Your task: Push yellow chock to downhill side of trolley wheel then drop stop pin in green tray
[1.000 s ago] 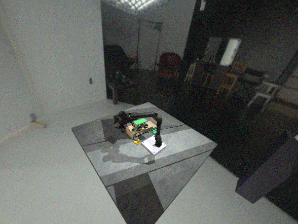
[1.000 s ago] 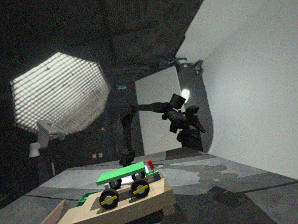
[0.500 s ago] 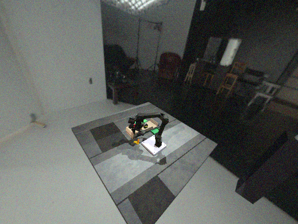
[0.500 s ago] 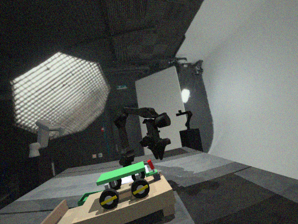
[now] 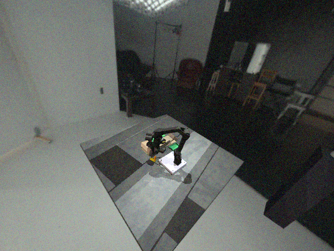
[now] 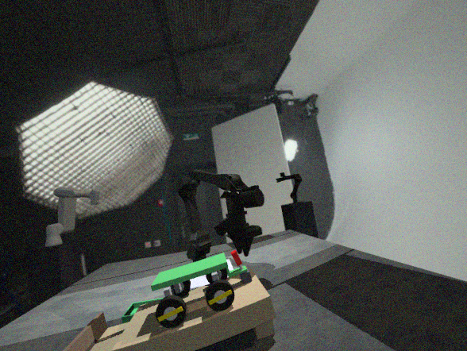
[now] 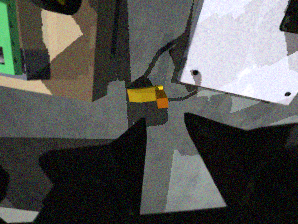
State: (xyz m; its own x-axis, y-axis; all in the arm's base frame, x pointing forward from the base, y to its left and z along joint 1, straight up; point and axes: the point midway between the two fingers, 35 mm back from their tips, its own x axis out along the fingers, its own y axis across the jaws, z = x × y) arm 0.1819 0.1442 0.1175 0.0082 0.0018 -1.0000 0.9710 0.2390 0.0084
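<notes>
My gripper tip is now 2 cm short of the yellow chock and 9 cm above it. The rest, counted from my gripper tip: red-headed stop pin (13 cm ahead, 5 cm to the right, 2 cm above); then tan ramp (14 cm ahead, 17 cm to the right, 6 cm below); then trolley (14 cm ahead, 16 cm to the right, 1 cm above).
</notes>
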